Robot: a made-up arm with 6 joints.
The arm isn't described. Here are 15 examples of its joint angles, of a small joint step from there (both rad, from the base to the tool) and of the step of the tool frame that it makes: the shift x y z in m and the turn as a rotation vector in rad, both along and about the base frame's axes.
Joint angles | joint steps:
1: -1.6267 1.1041 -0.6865 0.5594 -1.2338 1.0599 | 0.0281 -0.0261 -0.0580 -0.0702 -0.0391 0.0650
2: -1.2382 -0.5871 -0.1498 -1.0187 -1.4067 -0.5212 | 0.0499 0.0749 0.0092 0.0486 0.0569 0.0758
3: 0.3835 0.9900 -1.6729 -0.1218 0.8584 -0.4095 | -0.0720 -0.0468 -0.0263 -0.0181 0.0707 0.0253
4: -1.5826 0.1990 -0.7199 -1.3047 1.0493 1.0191 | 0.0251 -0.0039 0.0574 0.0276 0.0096 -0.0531
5: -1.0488 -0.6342 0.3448 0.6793 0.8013 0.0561 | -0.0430 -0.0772 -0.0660 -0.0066 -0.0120 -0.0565
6: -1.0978 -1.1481 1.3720 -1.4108 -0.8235 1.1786 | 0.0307 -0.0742 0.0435 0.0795 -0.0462 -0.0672
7: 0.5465 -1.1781 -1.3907 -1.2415 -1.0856 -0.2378 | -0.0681 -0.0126 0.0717 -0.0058 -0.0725 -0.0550
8: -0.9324 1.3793 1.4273 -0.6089 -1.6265 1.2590 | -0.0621 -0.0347 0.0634 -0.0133 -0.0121 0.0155
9: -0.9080 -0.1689 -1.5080 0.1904 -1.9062 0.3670 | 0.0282 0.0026 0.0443 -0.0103 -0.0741 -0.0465
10: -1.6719 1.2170 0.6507 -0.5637 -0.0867 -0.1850 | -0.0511 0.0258 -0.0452 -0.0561 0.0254 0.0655
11: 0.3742 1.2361 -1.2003 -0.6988 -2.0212 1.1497 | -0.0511 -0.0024 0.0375 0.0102 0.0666 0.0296
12: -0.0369 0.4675 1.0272 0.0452 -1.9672 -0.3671 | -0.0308 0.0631 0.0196 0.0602 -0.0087 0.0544
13: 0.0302 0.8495 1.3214 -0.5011 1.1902 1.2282 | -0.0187 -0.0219 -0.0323 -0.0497 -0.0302 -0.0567
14: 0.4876 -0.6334 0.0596 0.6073 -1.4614 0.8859 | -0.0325 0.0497 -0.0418 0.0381 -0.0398 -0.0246
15: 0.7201 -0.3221 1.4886 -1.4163 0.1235 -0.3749 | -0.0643 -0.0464 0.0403 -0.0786 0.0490 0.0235
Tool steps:
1: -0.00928 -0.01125 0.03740 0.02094 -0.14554 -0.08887
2: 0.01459 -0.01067 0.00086 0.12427 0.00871 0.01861
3: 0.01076 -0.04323 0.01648 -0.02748 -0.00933 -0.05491
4: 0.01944 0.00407 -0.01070 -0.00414 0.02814 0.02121
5: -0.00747 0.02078 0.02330 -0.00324 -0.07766 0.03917
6: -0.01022 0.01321 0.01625 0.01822 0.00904 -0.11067
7: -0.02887 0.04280 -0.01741 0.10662 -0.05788 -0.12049
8: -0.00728 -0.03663 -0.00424 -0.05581 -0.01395 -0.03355
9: 0.00918 0.00459 -0.00990 -0.06322 -0.04797 0.02390
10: -0.00264 -0.02198 0.01316 -0.04942 -0.02540 -0.11887
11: 0.00722 -0.00775 0.00080 -0.04515 0.03590 0.00453
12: -0.02199 -0.02394 -0.02435 -0.01468 0.08147 -0.04803
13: 0.00963 0.00415 0.01062 0.13842 -0.03378 -0.03054
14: 0.00421 -0.00610 -0.01240 -0.09037 0.04979 -0.00391
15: 0.01334 -0.04673 0.03139 0.10690 -0.05748 -0.06799
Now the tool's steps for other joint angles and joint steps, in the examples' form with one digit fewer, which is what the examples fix.
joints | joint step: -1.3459 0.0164 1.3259 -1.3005 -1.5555 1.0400 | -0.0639 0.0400 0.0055 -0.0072 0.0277 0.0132
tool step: -0.0276 -0.0211 -0.0153 0.0340 -0.0209 -0.0780
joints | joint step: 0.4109 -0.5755 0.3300 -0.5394 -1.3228 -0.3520 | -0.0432 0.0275 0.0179 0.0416 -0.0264 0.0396
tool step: 0.0374 0.0019 -0.0152 -0.0259 -0.0005 -0.0454
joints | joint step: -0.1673 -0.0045 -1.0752 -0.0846 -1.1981 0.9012 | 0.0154 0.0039 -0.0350 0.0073 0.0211 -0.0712
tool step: -0.0077 -0.0079 0.0074 -0.0529 -0.0037 0.0393
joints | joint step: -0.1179 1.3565 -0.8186 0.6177 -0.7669 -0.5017 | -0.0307 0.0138 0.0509 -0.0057 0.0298 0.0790
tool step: 0.0025 0.0037 -0.0215 -0.0531 -0.0096 -0.0855
